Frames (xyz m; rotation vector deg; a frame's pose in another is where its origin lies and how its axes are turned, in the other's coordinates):
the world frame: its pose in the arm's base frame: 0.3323 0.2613 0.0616 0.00 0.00 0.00
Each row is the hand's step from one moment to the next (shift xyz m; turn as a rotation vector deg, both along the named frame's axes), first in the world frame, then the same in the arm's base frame.
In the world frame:
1: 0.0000 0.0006 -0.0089 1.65 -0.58 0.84
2: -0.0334 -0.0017 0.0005 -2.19 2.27 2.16
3: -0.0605 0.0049 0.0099 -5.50 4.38 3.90
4: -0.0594 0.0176 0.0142 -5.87 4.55 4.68
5: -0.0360 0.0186 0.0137 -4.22 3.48 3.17
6: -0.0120 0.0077 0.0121 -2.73 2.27 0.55
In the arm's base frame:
1: 0.0000 0.0006 -0.0089 1.65 -0.58 0.84
2: -0.0334 -0.0017 0.0005 -2.19 2.27 2.16
3: -0.0605 0.0049 0.0099 -5.50 4.38 3.90
4: -0.0594 0.0176 0.0142 -5.87 4.55 4.68
5: -0.0360 0.0186 0.0137 -4.22 3.48 3.17
6: -0.0120 0.0077 0.0121 -2.73 2.27 0.55

